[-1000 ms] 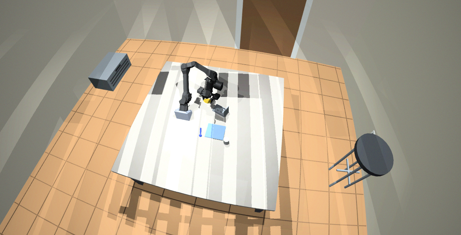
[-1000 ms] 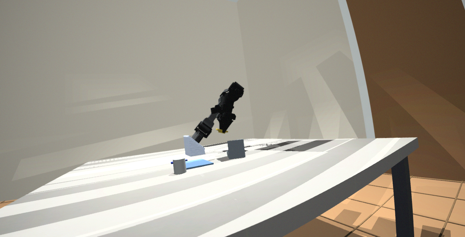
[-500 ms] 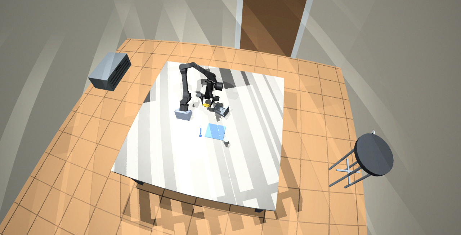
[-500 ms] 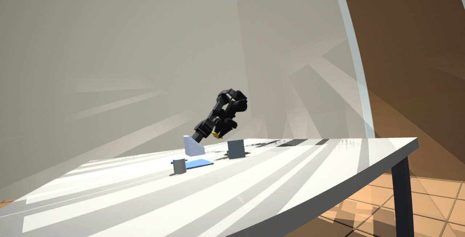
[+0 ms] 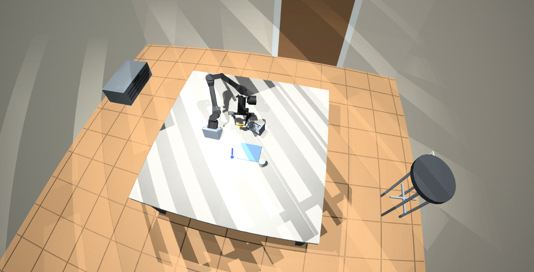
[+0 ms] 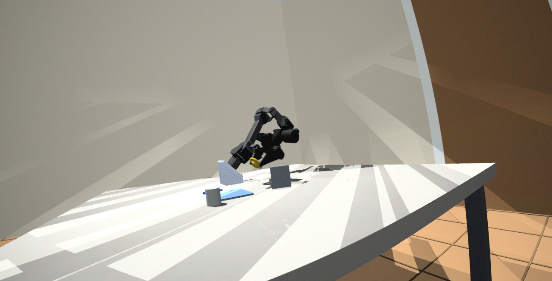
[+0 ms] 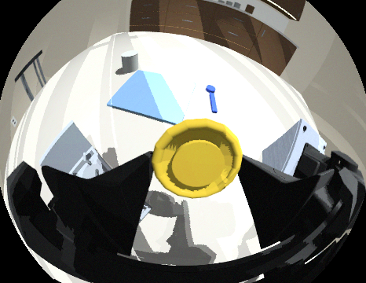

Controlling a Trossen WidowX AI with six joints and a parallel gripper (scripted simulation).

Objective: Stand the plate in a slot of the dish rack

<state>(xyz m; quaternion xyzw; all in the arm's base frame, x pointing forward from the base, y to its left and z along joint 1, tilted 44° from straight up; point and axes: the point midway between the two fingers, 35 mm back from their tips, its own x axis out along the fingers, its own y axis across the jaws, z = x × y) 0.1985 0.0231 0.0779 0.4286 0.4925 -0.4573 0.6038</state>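
My gripper tip is 100 mm short of the grey dish rack, 60 mm to the right of it and 60 mm above it. From my gripper tip the other things lie so: yellow plate 10 mm to the left, 10 mm above; then light blue mat 150 mm to the right, 90 mm ahead, 80 mm below.
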